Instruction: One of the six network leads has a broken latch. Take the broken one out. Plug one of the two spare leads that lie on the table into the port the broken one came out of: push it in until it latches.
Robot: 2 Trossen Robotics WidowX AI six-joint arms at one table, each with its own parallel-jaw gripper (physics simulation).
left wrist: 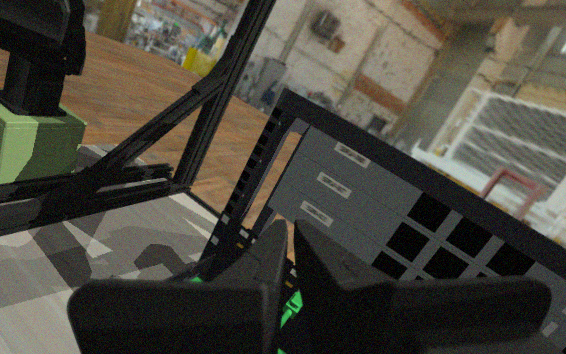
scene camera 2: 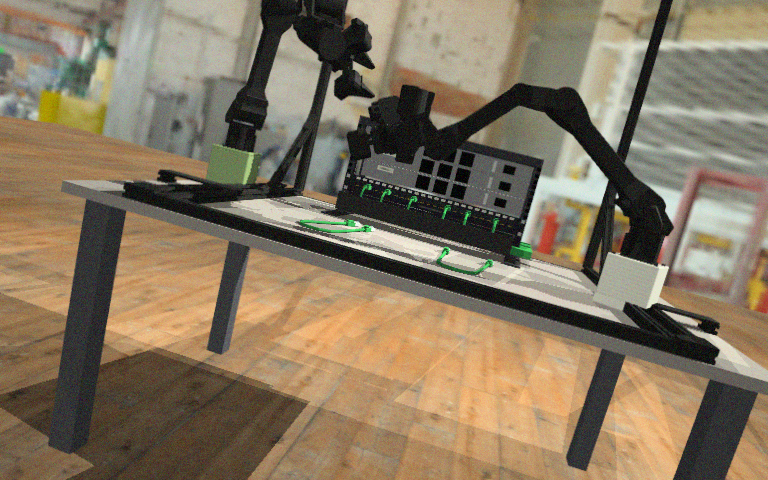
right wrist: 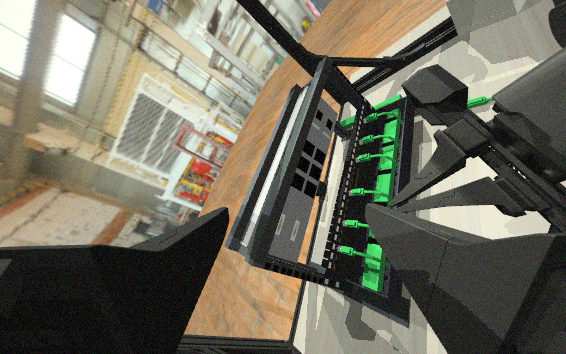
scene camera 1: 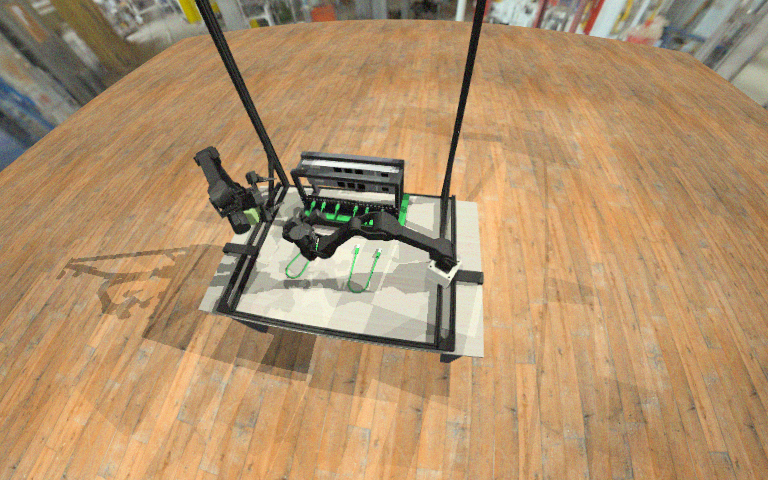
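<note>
Six green network leads sit in a row in the black port strip of the rack; which latch is broken cannot be told. One spare green lead lies in a U on the table. The other spare lead lies farther left, partly behind the left arm in scene camera 1. My left gripper is shut in front of the row; a green plug shows through the slit below its tips. My right gripper is open and empty, high at the left.
The rack frame stands at the table's back edge. A green block sits at its right end. Black upright posts rise behind the table on both sides.
</note>
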